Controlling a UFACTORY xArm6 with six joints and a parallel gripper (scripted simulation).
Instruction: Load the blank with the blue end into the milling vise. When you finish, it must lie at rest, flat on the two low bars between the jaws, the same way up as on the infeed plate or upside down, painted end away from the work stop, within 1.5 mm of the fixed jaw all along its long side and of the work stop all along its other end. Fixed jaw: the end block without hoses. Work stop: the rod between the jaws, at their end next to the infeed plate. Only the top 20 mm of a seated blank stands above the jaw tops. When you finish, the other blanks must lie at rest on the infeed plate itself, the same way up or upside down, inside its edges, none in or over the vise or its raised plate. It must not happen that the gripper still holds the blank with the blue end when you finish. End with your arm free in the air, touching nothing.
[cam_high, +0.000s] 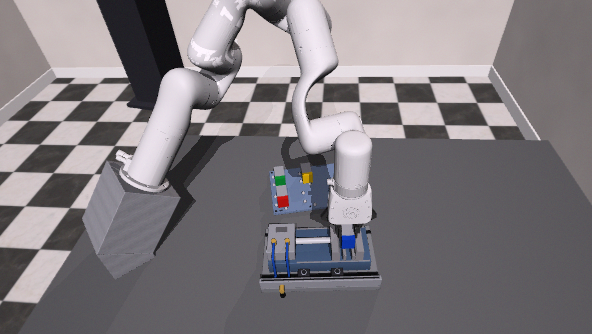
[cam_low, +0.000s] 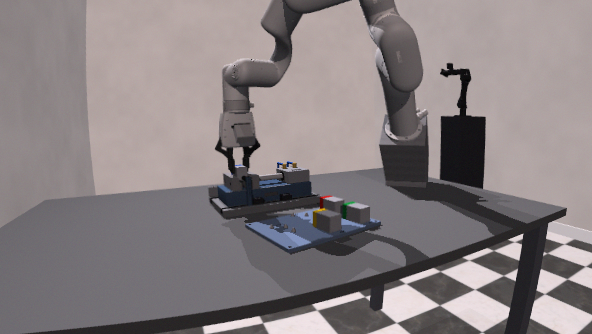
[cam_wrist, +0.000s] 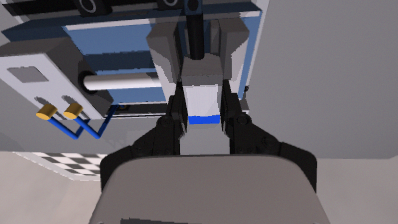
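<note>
The blue-ended blank is 20 mm below my hand. The rest, counted from my hand: moving jaw: 50 mm below, 30 mm behind, 10 mm to the right; then hose block: 160 mm behind, 50 mm to the right, 50 mm below; then fixed jaw: 50 mm below, 30 mm ahead, 10 mm to the left.
</note>
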